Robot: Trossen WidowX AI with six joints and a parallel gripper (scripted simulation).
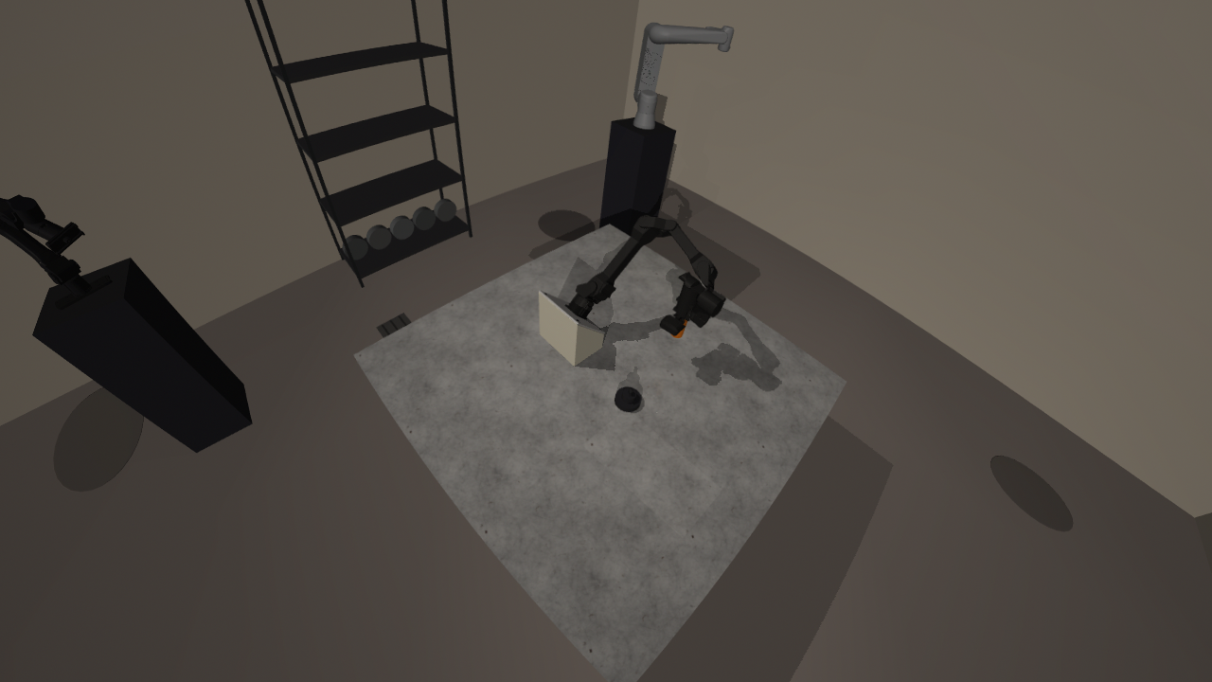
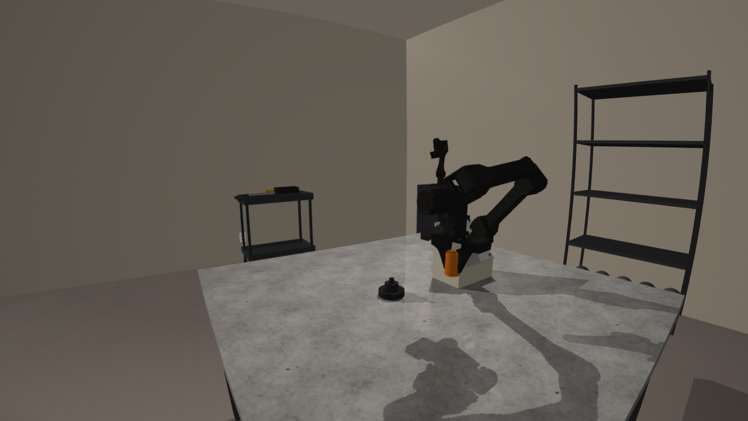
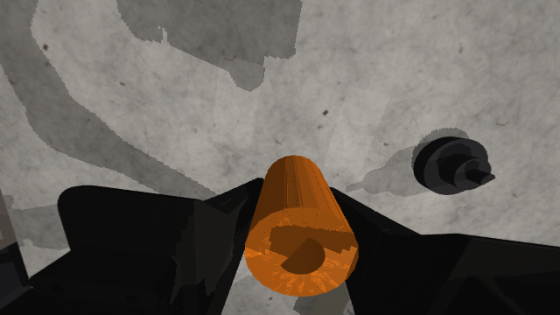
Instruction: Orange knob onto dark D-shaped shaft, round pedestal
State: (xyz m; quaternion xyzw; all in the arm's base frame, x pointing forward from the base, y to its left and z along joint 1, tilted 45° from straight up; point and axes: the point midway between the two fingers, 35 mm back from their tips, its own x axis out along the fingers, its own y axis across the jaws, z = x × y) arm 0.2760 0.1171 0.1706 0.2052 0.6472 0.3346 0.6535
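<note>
Right now my gripper tip is 23 cm to the left of the dark round pedestal, 12 cm above it and 4 cm short of it. Also, from my gripper tip: orange knob: 2 cm above.
</note>
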